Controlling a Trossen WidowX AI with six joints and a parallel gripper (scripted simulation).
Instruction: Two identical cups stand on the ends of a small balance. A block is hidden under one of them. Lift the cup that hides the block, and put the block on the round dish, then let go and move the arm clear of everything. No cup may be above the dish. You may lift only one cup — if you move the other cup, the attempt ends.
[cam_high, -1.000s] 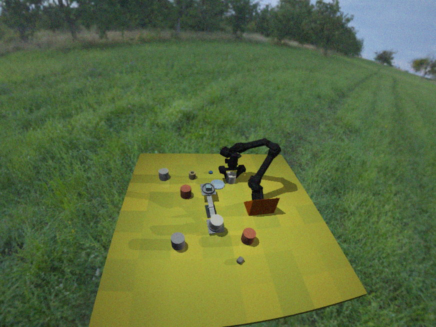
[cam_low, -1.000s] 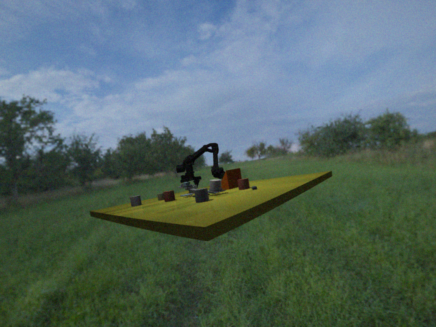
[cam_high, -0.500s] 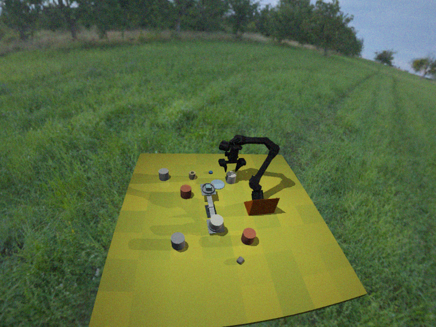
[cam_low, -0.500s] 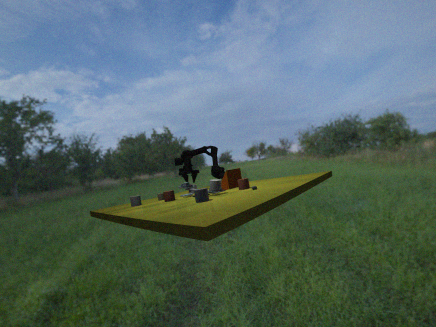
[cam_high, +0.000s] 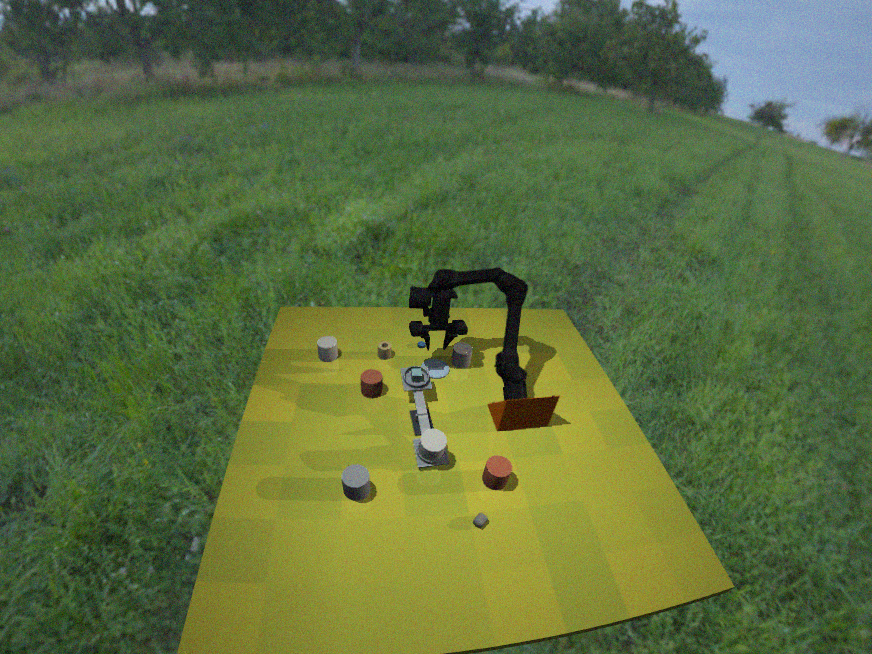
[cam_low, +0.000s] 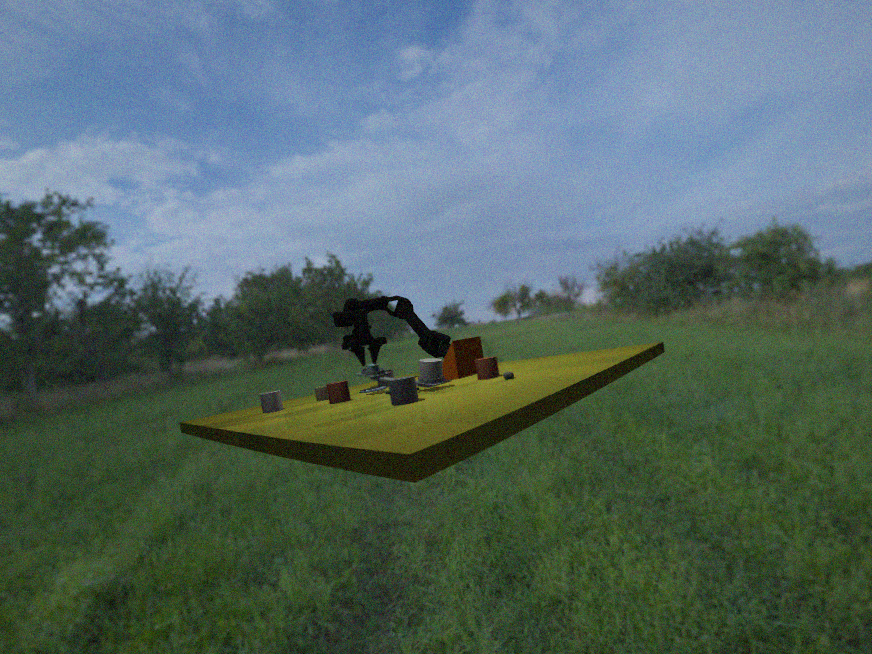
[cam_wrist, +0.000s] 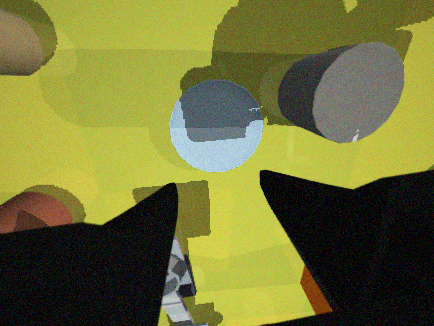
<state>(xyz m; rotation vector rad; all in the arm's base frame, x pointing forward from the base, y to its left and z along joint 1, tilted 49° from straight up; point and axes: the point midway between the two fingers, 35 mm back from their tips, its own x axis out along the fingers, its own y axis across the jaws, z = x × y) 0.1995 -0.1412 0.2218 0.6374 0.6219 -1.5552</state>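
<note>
My gripper tip is now 90 mm short of the pale teal block, 100 mm to the right of it and 10 mm above it. Also, from my gripper tip: tan spool 160 mm ahead, 110 mm to the right, 70 mm below; then small balance 100 mm ahead, 230 mm to the left, 70 mm below; then pale blue round dish 10 mm behind, 10 mm to the right, 100 mm below.
</note>
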